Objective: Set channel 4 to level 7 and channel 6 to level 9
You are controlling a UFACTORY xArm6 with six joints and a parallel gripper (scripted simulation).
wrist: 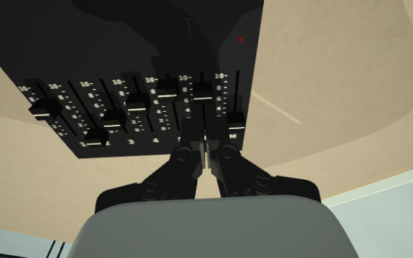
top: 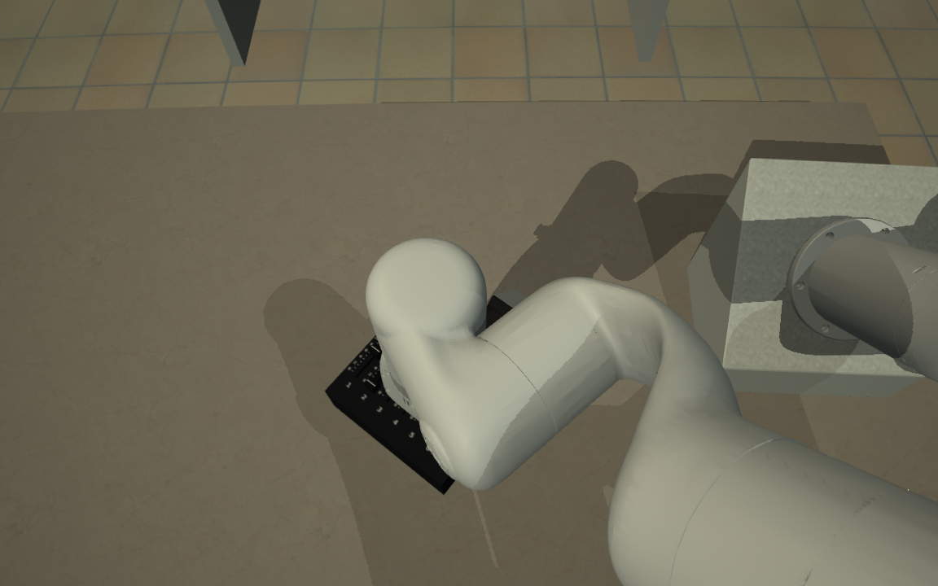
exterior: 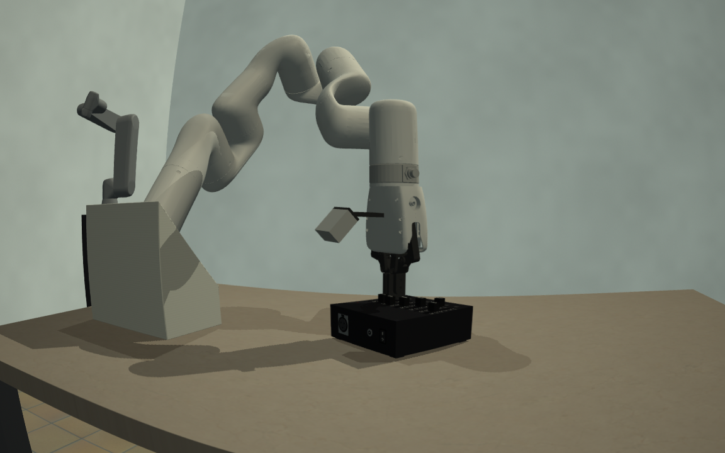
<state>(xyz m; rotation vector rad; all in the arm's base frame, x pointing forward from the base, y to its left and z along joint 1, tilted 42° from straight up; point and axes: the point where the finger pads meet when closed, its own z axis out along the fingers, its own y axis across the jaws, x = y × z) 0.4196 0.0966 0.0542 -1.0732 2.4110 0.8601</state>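
Now: hand 2 cm to the left of the channel 6 cap, 1 cm past it and 1 cm above it. Round my hand: channel 4 cap 4 cm to the right, 2 cm ahead, 1 cm below; master fader cap 2 cm to the left, 1 cm below, 1 cm behind; channel 5 cap 3 cm to the right, 1 cm below.
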